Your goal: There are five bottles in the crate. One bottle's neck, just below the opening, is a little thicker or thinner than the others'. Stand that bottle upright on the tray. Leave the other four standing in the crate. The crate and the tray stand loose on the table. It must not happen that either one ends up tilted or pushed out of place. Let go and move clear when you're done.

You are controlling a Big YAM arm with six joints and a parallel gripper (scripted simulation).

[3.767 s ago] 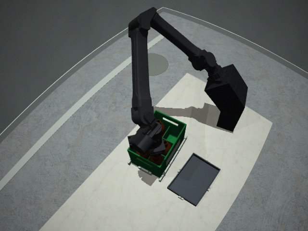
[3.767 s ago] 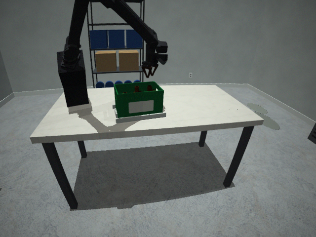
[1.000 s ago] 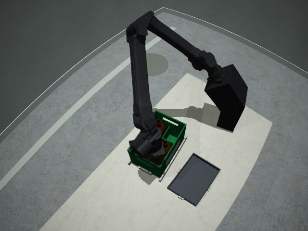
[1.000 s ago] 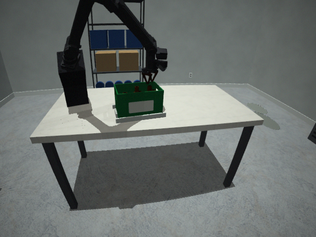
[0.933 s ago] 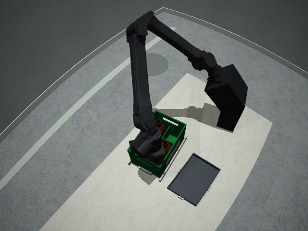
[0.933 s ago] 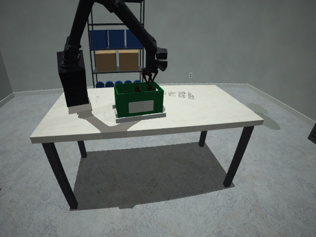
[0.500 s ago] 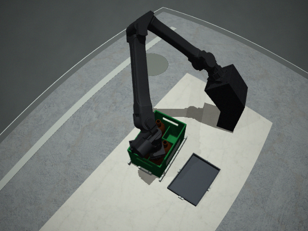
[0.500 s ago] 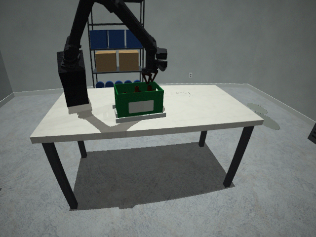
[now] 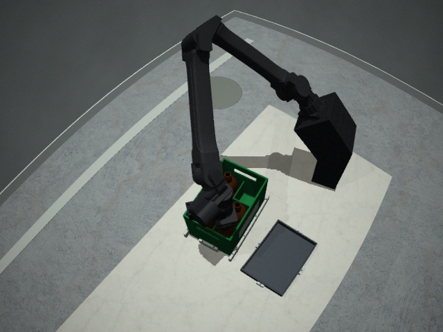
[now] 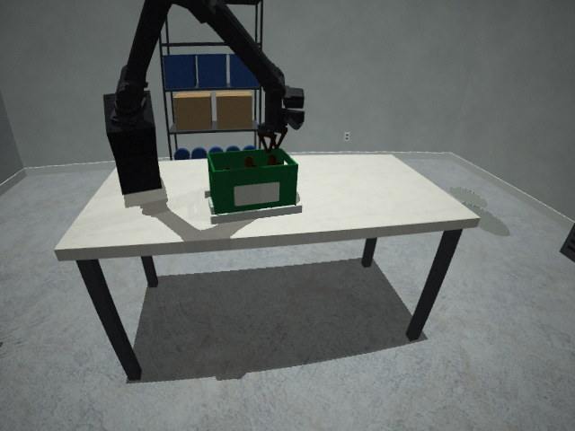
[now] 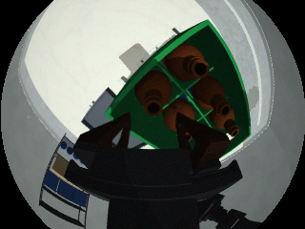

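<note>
Now: the crate 80 mm behind my hand, 60 mm to the right of it and 110 mm below it. Round my hand: tray (70 mm behind, 210 mm to the left, 180 mm below).
</note>
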